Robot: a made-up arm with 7 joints. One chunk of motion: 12 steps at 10 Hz.
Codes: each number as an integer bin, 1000 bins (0 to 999) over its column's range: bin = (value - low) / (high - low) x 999, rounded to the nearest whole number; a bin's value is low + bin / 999 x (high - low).
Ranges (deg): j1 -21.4..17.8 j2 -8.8..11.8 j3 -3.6..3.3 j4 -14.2..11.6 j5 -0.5..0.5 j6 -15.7..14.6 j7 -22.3..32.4
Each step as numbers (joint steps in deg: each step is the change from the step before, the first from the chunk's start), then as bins.
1 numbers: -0.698 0.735 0.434 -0.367 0.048 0.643 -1.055
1 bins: 528 462 584 536 547 539 388
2 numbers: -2.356 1.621 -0.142 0.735 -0.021 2.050 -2.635
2 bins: 485 505 501 578 479 585 359
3 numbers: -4.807 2.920 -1.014 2.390 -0.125 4.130 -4.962
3 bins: 423 568 374 642 375 654 317
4 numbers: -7.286 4.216 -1.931 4.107 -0.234 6.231 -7.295
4 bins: 360 631 242 709 266 723 274
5 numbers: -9.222 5.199 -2.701 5.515 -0.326 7.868 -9.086
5 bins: 310 679 130 763 174 777 241
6 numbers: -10.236 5.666 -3.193 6.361 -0.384 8.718 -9.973
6 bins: 285 702 59 796 116 805 225
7 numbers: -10.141 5.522 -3.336 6.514 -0.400 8.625 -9.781
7 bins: 287 695 38 802 100 802 229
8 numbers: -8.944 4.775 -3.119 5.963 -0.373 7.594 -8.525
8 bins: 317 658 70 781 127 768 252
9 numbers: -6.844 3.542 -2.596 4.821 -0.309 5.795 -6.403
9 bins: 371 599 145 737 191 709 290
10 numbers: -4.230 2.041 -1.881 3.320 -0.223 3.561 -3.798
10 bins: 438 526 249 678 277 635 338
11 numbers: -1.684 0.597 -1.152 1.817 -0.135 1.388 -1.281
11 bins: 502 456 354 620 365 563 384
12 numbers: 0.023 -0.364 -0.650 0.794 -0.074 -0.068 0.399
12 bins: 546 409 427 581 426 515 415
